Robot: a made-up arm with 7 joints. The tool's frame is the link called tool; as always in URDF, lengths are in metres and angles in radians. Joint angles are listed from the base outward.
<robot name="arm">
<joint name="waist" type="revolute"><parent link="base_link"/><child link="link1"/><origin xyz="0 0 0"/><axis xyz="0.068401 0.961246 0.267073"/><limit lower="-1.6" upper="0.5"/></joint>
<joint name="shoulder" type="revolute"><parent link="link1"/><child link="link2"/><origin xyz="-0.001 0.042 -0.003"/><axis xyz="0.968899 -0.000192 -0.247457"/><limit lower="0" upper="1.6"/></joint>
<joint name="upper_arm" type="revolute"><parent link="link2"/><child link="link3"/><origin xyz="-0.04 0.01 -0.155"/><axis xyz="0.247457 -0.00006 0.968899"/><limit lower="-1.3" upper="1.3"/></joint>
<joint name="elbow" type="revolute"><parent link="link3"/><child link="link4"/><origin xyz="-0.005 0 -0.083"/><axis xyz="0.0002 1 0.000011"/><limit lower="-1.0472" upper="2.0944"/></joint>
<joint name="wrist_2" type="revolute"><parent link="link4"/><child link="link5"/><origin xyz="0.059 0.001 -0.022"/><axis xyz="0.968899 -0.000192 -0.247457"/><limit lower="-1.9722" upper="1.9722"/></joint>
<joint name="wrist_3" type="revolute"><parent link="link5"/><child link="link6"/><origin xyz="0.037 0 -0.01"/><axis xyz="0.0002 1 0.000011"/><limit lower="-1.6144" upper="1.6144"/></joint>
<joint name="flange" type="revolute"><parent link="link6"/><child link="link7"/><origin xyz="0.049 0 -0.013"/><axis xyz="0.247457 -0.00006 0.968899"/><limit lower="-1.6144" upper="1.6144"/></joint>
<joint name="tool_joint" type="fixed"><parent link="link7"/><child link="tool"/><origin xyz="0 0 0" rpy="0 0.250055 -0.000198"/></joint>
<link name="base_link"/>
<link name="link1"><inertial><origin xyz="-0.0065 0.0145 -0.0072"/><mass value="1.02"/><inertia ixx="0.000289" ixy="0" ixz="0" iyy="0.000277" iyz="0" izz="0.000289"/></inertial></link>
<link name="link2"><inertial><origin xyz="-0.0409 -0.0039 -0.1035"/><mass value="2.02"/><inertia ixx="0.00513" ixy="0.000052" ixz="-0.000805" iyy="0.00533" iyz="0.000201" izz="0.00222"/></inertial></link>
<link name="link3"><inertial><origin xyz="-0.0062 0.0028 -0.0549"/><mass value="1.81"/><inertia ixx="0.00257" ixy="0" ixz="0.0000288" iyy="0.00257" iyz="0" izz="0.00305"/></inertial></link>
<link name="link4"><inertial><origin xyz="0.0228 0.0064 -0.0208"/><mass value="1.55"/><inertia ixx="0.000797" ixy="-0.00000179" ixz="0.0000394" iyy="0.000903" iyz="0" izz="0.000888"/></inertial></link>
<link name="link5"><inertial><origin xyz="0.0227 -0.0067 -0.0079"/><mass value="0.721"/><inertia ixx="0.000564" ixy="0" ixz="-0.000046" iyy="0.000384" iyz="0" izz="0.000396"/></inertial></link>
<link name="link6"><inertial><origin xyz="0.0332 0.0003 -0.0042"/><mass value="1.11"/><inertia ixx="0.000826" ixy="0" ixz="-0.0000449" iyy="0.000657" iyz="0" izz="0.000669"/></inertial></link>
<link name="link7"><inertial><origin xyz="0.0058 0.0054 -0.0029"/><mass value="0.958"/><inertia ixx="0.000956" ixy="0" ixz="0.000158" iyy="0.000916" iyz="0" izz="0.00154"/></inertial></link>
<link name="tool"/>
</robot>
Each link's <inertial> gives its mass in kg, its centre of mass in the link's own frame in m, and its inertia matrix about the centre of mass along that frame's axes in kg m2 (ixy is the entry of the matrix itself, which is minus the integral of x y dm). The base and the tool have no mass. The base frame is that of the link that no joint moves.
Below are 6 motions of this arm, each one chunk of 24 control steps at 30 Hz.
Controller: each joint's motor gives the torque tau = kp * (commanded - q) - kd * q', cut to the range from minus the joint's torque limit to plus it. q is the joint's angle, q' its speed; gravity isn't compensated. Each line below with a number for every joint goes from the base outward.
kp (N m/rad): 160 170 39 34 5.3 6.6 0.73
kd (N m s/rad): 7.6 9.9 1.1 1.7 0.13 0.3 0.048
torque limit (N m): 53 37 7.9 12 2 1.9 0.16
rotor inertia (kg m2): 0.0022 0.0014 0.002 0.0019 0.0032 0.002 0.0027
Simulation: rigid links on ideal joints. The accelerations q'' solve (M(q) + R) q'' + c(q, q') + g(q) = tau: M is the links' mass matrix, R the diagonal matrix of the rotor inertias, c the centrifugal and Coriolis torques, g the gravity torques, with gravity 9.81 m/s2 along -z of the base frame. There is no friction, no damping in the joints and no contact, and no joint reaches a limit. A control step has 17 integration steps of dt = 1/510 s. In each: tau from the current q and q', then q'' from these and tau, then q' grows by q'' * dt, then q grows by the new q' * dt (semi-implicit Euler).
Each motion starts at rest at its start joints. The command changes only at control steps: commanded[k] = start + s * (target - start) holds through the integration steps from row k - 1 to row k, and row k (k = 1, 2, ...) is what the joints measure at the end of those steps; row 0 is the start. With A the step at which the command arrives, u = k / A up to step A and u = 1 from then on. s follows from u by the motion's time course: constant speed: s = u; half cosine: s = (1 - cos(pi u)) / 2; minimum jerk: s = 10 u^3 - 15 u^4 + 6 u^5; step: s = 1 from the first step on.
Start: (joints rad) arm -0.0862 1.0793 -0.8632 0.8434 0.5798 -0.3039 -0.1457
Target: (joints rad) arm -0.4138 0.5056 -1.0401 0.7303 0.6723 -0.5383 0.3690
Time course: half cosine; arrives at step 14
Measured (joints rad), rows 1 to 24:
1: -0.0911 1.0632 -0.8684 0.8535 0.5839 -0.2838 -0.1469
2: -0.0988 1.0328 -0.8839 0.8543 0.5908 -0.2665 -0.1543
3: -0.1094 0.9955 -0.9045 0.8471 0.6002 -0.2780 -0.1647
4: -0.1249 0.9524 -0.9264 0.8372 0.6131 -0.3039 -0.1718
5: -0.1460 0.9040 -0.9478 0.8278 0.6285 -0.3303 -0.1697
6: -0.1727 0.8509 -0.9679 0.8197 0.6441 -0.3523 -0.1546
7: -0.2040 0.7943 -0.9866 0.8121 0.6579 -0.3704 -0.1246
8: -0.2383 0.7354 -1.0040 0.8039 0.6693 -0.3870 -0.0803
9: -0.2739 0.6762 -1.0201 0.7942 0.6784 -0.4041 -0.0241
10: -0.3087 0.6189 -1.0346 0.7827 0.6855 -0.4224 0.0402
11: -0.3408 0.5662 -1.0470 0.7699 0.6905 -0.4416 0.1074
12: -0.3682 0.5207 -1.0567 0.7569 0.6933 -0.4603 0.1724
13: -0.3891 0.4851 -1.0632 0.7450 0.6939 -0.4769 0.2302
14: -0.4023 0.4614 -1.0662 0.7357 0.6925 -0.4894 0.2767
15: -0.4078 0.4498 -1.0666 0.7318 0.6904 -0.4964 0.3097
16: -0.4072 0.4480 -1.0664 0.7358 0.6905 -0.4965 0.3299
17: -0.4029 0.4522 -1.0667 0.7461 0.6956 -0.4900 0.3384
18: -0.3970 0.4590 -1.0677 0.7591 0.7044 -0.4803 0.3362
19: -0.3914 0.4659 -1.0690 0.7712 0.7133 -0.4713 0.3251
20: -0.3871 0.4712 -1.0701 0.7799 0.7192 -0.4656 0.3080
21: -0.3848 0.4742 -1.0707 0.7843 0.7209 -0.4636 0.2889
22: -0.3842 0.4751 -1.0708 0.7849 0.7193 -0.4644 0.2713
23: -0.3852 0.4743 -1.0703 0.7828 0.7162 -0.4666 0.2582
24: -0.3870 0.4726 -1.0695 0.7793 0.7129 -0.4692 0.2510

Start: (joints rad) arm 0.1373 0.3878 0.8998 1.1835 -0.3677 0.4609 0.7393
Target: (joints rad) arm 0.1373 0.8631 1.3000 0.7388 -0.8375 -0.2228 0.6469
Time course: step
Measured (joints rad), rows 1 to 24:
1: 0.1302 0.3907 1.1113 1.0883 -0.5023 0.5547 0.7558
2: 0.1215 0.4508 1.2259 1.0324 -0.8108 0.5768 0.7545
3: 0.1095 0.5572 1.2474 0.9896 -0.9581 0.4940 0.6912
4: 0.0936 0.6640 1.2510 0.9162 -0.9305 0.2249 0.5979
5: 0.0843 0.7527 1.2668 0.8288 -0.8539 -0.0260 0.5032
6: 0.0870 0.8166 1.2788 0.7550 -0.8071 -0.1708 0.4107
7: 0.0950 0.8506 1.2844 0.7143 -0.7939 -0.2410 0.3229
8: 0.1024 0.8573 1.2843 0.7095 -0.8007 -0.2568 0.2480
9: 0.1068 0.8449 1.2789 0.7320 -0.8177 -0.2320 0.1972
10: 0.1082 0.8227 1.2703 0.7685 -0.8369 -0.1831 0.1814
11: 0.1075 0.7982 1.2613 0.8063 -0.8512 -0.1290 0.2094
12: 0.1059 0.7766 1.2546 0.8370 -0.8572 -0.0844 0.2860
13: 0.1041 0.7612 1.2514 0.8569 -0.8563 -0.0568 0.4010
14: 0.1029 0.7530 1.2516 0.8661 -0.8527 -0.0467 0.5250
15: 0.1026 0.7514 1.2541 0.8662 -0.8495 -0.0507 0.6339
16: 0.1028 0.7547 1.2575 0.8601 -0.8481 -0.0631 0.7135
17: 0.1033 0.7606 1.2607 0.8510 -0.8479 -0.0786 0.7587
18: 0.1037 0.7672 1.2629 0.8415 -0.8480 -0.0929 0.7719
19: 0.1039 0.7728 1.2639 0.8336 -0.8479 -0.1036 0.7602
20: 0.1040 0.7767 1.2638 0.8283 -0.8473 -0.1097 0.7331
21: 0.1038 0.7786 1.2631 0.8258 -0.8467 -0.1115 0.6996
22: 0.1036 0.7788 1.2620 0.8257 -0.8465 -0.1101 0.6672
23: 0.1034 0.7778 1.2610 0.8273 -0.8467 -0.1067 0.6412
24: 0.1033 0.7762 1.2602 0.8296 -0.8471 -0.1027 0.6242

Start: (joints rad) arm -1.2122 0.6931 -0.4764 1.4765 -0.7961 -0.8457 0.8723
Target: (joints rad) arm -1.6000 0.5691 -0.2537 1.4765 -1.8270 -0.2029 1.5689
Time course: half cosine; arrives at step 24
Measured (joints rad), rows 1 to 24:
1: -1.1990 0.6854 -0.4762 1.4778 -0.8000 -0.8380 0.8712
2: -1.1736 0.6687 -0.4808 1.4913 -0.8023 -0.8043 0.8734
3: -1.1478 0.6500 -0.4831 1.5105 -0.8056 -0.7485 0.8806
4: -1.1296 0.6337 -0.4801 1.5293 -0.8227 -0.6883 0.8916
5: -1.1229 0.6217 -0.4715 1.5440 -0.8621 -0.6365 0.9069
6: -1.1285 0.6145 -0.4590 1.5529 -0.9220 -0.5975 0.9284
7: -1.1449 0.6107 -0.4444 1.5561 -0.9930 -0.5699 0.9574
8: -1.1690 0.6085 -0.4295 1.5546 -1.0647 -0.5496 0.9936
9: -1.1975 0.6063 -0.4149 1.5500 -1.1321 -0.5312 1.0344
10: -1.2276 0.6030 -0.4007 1.5444 -1.1955 -0.5103 1.0768
11: -1.2572 0.5981 -0.3865 1.5395 -1.2587 -0.4843 1.1184
12: -1.2851 0.5919 -0.3721 1.5367 -1.3248 -0.4526 1.1582
13: -1.3108 0.5846 -0.3573 1.5364 -1.3945 -0.4167 1.1966
14: -1.3343 0.5770 -0.3424 1.5383 -1.4656 -0.3789 1.2343
15: -1.3561 0.5693 -0.3278 1.5418 -1.5348 -0.3413 1.2718
16: -1.3764 0.5619 -0.3138 1.5459 -1.5991 -0.3060 1.3090
17: -1.3958 0.5549 -0.3010 1.5497 -1.6567 -0.2741 1.3453
18: -1.4143 0.5485 -0.2895 1.5526 -1.7071 -0.2459 1.3799
19: -1.4318 0.5428 -0.2794 1.5542 -1.7501 -0.2215 1.4117
20: -1.4480 0.5378 -0.2709 1.5547 -1.7861 -0.2009 1.4402
21: -1.4623 0.5336 -0.2641 1.5543 -1.8148 -0.1840 1.4646
22: -1.4742 0.5302 -0.2591 1.5533 -1.8360 -0.1710 1.4845
23: -1.4831 0.5278 -0.2558 1.5521 -1.8493 -0.1619 1.4998
24: -1.4888 0.5263 -0.2544 1.5510 -1.8543 -0.1570 1.5100

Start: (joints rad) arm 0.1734 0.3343 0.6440 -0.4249 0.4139 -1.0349 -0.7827
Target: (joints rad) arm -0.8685 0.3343 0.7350 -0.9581 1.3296 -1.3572 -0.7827
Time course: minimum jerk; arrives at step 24
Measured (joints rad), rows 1 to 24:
1: 0.1685 0.3266 0.6380 -0.4006 0.4275 -1.0432 -0.7813
2: 0.1600 0.3141 0.6190 -0.3701 0.4759 -1.0322 -0.7798
3: 0.1489 0.3029 0.6009 -0.3498 0.5447 -1.0204 -0.7889
4: 0.1343 0.2951 0.5921 -0.3420 0.6080 -1.0214 -0.8158
5: 0.1146 0.2910 0.5937 -0.3460 0.6510 -1.0342 -0.8567
6: 0.0878 0.2900 0.6034 -0.3602 0.6760 -1.0533 -0.9001
7: 0.0519 0.2911 0.6173 -0.3828 0.6962 -1.0747 -0.9337
8: 0.0057 0.2931 0.6313 -0.4117 0.7253 -1.0980 -0.9501
9: -0.0504 0.2951 0.6428 -0.4454 0.7712 -1.1247 -0.9488
10: -0.1152 0.2964 0.6509 -0.4829 0.8346 -1.1563 -0.9346
11: -0.1867 0.2967 0.6565 -0.5235 0.9098 -1.1931 -0.9145
12: -0.2624 0.2964 0.6613 -0.5666 0.9883 -1.2338 -0.8945
13: -0.3398 0.2959 0.6670 -0.6116 1.0621 -1.2756 -0.8785
14: -0.4164 0.2956 0.6743 -0.6576 1.1263 -1.3151 -0.8671
15: -0.4903 0.2960 0.6832 -0.7037 1.1793 -1.3501 -0.8590
16: -0.5594 0.2968 0.6926 -0.7486 1.2224 -1.3797 -0.8521
17: -0.6221 0.2979 0.7014 -0.7909 1.2575 -1.4043 -0.8447
18: -0.6771 0.2990 0.7089 -0.8292 1.2861 -1.4246 -0.8361
19: -0.7233 0.3000 0.7149 -0.8624 1.3085 -1.4410 -0.8264
20: -0.7598 0.3007 0.7195 -0.8898 1.3246 -1.4539 -0.8164
21: -0.7866 0.3012 0.7230 -0.9110 1.3343 -1.4636 -0.8069
22: -0.8039 0.3016 0.7256 -0.9264 1.3379 -1.4708 -0.7985
23: -0.8129 0.3018 0.7277 -0.9365 1.3367 -1.4761 -0.7913
24: -0.8154 0.3019 0.7295 -0.9426 1.3324 -1.4806 -0.7855

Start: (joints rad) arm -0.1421 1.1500 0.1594 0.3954 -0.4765 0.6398 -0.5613
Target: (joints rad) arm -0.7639 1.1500 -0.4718 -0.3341 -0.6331 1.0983 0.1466
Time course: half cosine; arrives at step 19
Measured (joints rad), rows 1 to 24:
1: -0.1459 1.1355 0.1501 0.4040 -0.4687 0.6402 -0.5577
2: -0.1500 1.1109 0.1096 0.4107 -0.4721 0.6629 -0.5458
3: -0.1559 1.0850 0.0546 0.4101 -0.5020 0.7070 -0.5338
4: -0.1667 1.0624 -0.0003 0.3994 -0.5456 0.7586 -0.5288
5: -0.1852 1.0465 -0.0505 0.3761 -0.5829 0.8061 -0.5311
6: -0.2132 1.0382 -0.0959 0.3400 -0.6038 0.8433 -0.5344
7: -0.2509 1.0367 -0.1375 0.2930 -0.6099 0.8696 -0.5294
8: -0.2967 1.0400 -0.1774 0.2377 -0.6086 0.8885 -0.5081
9: -0.3479 1.0459 -0.2174 0.1769 -0.6068 0.9046 -0.4668
10: -0.4015 1.0525 -0.2593 0.1132 -0.6086 0.9223 -0.4070
11: -0.4545 1.0584 -0.3038 0.0489 -0.6153 0.9439 -0.3337
12: -0.5047 1.0629 -0.3506 -0.0137 -0.6267 0.9701 -0.2542
13: -0.5508 1.0659 -0.3981 -0.0727 -0.6418 0.9999 -0.1757
14: -0.5918 1.0676 -0.4441 -0.1268 -0.6590 1.0311 -0.1044
15: -0.6273 1.0685 -0.4859 -0.1748 -0.6765 1.0612 -0.0446
16: -0.6569 1.0691 -0.5210 -0.2158 -0.6923 1.0879 0.0015
17: -0.6803 1.0697 -0.5475 -0.2489 -0.7045 1.1094 0.0338
18: -0.6972 1.0706 -0.5643 -0.2733 -0.7120 1.1246 0.0535
19: -0.7073 1.0717 -0.5711 -0.2883 -0.7143 1.1331 0.0630
20: -0.7116 1.0732 -0.5714 -0.2947 -0.7113 1.1374 0.0650
21: -0.7126 1.0751 -0.5702 -0.2955 -0.7040 1.1419 0.0633
22: -0.7122 1.0770 -0.5697 -0.2936 -0.6966 1.1475 0.0613
23: -0.7112 1.0783 -0.5702 -0.2911 -0.6927 1.1528 0.0608
24: -0.7103 1.0789 -0.5713 -0.2892 -0.6931 1.1566 0.0614

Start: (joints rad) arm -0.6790 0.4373 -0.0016 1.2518 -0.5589 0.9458 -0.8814
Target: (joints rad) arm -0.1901 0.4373 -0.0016 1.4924 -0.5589 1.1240 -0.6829
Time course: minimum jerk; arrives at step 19
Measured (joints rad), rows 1 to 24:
1: -0.6717 0.4301 -0.0024 1.2543 -0.5538 0.9184 -0.8808
2: -0.6572 0.4168 -0.0072 1.2626 -0.5517 0.8989 -0.8777
3: -0.6398 0.4034 -0.0118 1.2753 -0.5578 0.9056 -0.8726
4: -0.6204 0.3931 -0.0141 1.2889 -0.5680 0.9226 -0.8678
5: -0.5990 0.3868 -0.0142 1.3010 -0.5766 0.9369 -0.8645
6: -0.5750 0.3844 -0.0130 1.3115 -0.5809 0.9443 -0.8622
7: -0.5475 0.3849 -0.0112 1.3214 -0.5818 0.9466 -0.8588
8: -0.5157 0.3870 -0.0093 1.3325 -0.5815 0.9475 -0.8522
9: -0.4791 0.3895 -0.0078 1.3461 -0.5813 0.9503 -0.8413
10: -0.4381 0.3916 -0.0068 1.3629 -0.5814 0.9568 -0.8262
11: -0.3937 0.3928 -0.0062 1.3828 -0.5812 0.9677 -0.8075
12: -0.3481 0.3931 -0.0060 1.4050 -0.5799 0.9822 -0.7863
13: -0.3037 0.3927 -0.0060 1.4280 -0.5773 0.9992 -0.7636
14: -0.2630 0.3921 -0.0061 1.4500 -0.5738 1.0170 -0.7407
15: -0.2285 0.3916 -0.0061 1.4691 -0.5703 1.0335 -0.7189
16: -0.2020 0.3913 -0.0059 1.4840 -0.5677 1.0471 -0.6996
17: -0.1844 0.3914 -0.0057 1.4936 -0.5668 1.0564 -0.6841
18: -0.1758 0.3916 -0.0053 1.4975 -0.5683 1.0604 -0.6733
19: -0.1750 0.3920 -0.0047 1.4959 -0.5727 1.0591 -0.6679
20: -0.1797 0.3924 -0.0039 1.4898 -0.5803 1.0532 -0.6680
21: -0.1873 0.3926 -0.0030 1.4812 -0.5904 1.0445 -0.6733
22: -0.1954 0.3927 -0.0021 1.4721 -0.6011 1.0354 -0.6833
23: -0.2021 0.3926 -0.0014 1.4646 -0.6100 1.0282 -0.6967
24: -0.2066 0.3924 -0.0010 1.4597 -0.6152 1.0239 -0.7115

